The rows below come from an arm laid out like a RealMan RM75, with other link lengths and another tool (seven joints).
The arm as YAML. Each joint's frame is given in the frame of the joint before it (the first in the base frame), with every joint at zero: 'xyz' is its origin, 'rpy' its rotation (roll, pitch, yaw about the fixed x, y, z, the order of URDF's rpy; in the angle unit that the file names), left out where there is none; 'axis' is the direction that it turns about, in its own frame. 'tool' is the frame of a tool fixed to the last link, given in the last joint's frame.
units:
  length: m
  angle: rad
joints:
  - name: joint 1
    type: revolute
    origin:
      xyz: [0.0, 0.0, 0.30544]
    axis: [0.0, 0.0, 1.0]
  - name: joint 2
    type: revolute
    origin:
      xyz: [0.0, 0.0, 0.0]
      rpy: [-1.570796, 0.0, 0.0]
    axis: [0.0, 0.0, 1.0]
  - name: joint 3
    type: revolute
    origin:
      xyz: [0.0, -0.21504, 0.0]
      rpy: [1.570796, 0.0, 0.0]
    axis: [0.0, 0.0, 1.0]
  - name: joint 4
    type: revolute
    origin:
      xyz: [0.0, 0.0, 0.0]
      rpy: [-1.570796, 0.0, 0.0]
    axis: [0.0, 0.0, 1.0]
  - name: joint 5
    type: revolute
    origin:
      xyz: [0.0, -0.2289, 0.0]
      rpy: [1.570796, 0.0, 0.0]
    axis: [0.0, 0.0, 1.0]
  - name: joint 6
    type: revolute
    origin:
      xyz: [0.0, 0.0, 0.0]
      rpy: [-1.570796, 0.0, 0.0]
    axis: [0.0, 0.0, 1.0]
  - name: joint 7
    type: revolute
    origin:
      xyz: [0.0, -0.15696, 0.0]
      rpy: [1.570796, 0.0, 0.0]
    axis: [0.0, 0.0, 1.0]
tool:
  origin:
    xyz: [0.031, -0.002, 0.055]
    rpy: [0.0, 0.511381, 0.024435]
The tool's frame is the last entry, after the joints.
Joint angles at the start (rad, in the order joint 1, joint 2, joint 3, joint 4, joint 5, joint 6, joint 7):
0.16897, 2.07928, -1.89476, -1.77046, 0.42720, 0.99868, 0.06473
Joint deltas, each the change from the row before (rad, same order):
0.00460, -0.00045, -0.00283, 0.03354, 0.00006, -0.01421, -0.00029
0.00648, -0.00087, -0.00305, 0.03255, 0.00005, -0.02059, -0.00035
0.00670, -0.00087, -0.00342, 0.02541, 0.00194, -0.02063, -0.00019
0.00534, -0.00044, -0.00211, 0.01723, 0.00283, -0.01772, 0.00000
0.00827, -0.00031, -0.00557, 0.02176, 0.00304, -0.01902, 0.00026
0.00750, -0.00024, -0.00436, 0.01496, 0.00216, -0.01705, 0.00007
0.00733, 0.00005, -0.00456, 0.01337, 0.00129, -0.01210, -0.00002
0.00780, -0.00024, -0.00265, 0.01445, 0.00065, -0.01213, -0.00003
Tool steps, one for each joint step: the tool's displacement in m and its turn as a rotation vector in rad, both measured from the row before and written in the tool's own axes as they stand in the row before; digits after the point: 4 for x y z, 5 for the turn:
0.0025, -0.0035, 0.0077, 0.00251, 0.01469, 0.00789
0.0007, -0.0030, 0.0067, 0.00281, 0.00670, 0.00528
-0.0006, -0.0014, 0.0048, 0.00032, 0.00049, 0.00190
-0.0013, -0.0005, 0.0028, -0.00152, -0.00385, 0.00098
-0.0011, 0.0004, 0.0040, -0.00169, -0.00105, -0.00218
-0.0020, 0.0008, 0.0023, -0.00126, -0.00535, -0.00371
-0.0012, 0.0009, 0.0023, -0.00044, -0.00177, -0.00443
-0.0013, 0.0000, 0.0022, 0.00108, -0.00198, -0.00283

